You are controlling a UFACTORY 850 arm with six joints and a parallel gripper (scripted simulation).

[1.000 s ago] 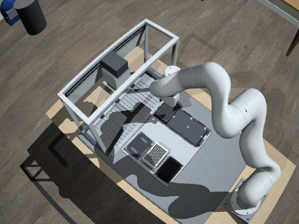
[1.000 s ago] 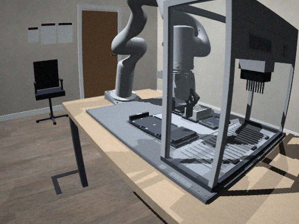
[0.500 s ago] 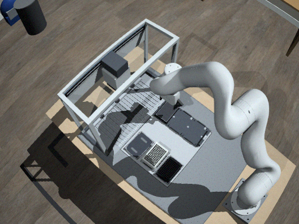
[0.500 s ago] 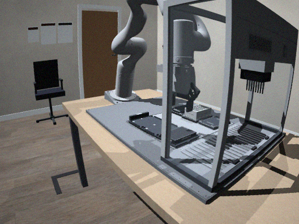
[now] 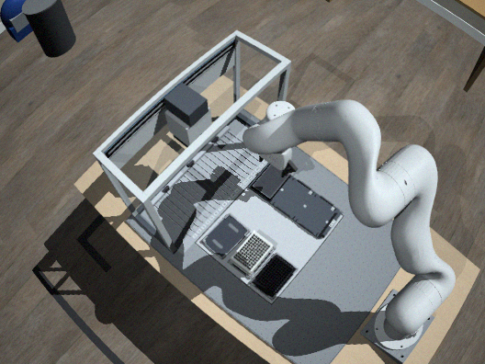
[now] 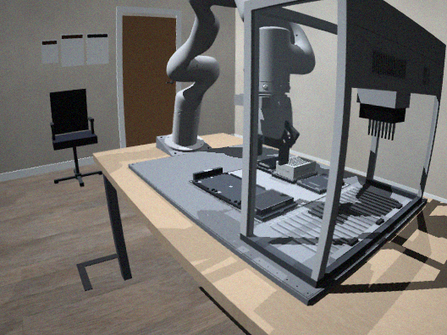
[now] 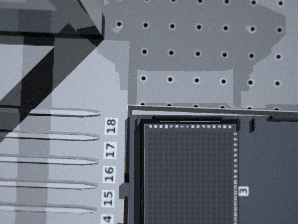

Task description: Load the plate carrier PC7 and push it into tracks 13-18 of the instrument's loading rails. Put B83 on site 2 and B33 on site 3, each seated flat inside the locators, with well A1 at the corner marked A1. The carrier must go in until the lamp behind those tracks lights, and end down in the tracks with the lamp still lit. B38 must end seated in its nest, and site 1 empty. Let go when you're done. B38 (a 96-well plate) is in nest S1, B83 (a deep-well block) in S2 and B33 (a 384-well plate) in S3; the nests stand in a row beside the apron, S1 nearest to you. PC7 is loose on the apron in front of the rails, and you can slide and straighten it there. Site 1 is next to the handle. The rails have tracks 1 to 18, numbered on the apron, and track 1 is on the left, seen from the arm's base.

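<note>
Right now my hand is 25 cm to the right of the nest S2, 14 cm past it and 13 cm above it. The rest, counted from my hand: plate carrier PC7: 12 cm below, 11 cm behind, 1 cm to the right; frame post: 14 cm to the right, 11 cm above, 10 cm ahead; nest S3: 26 cm to the left, 13 cm below, 2 cm behind.
</note>
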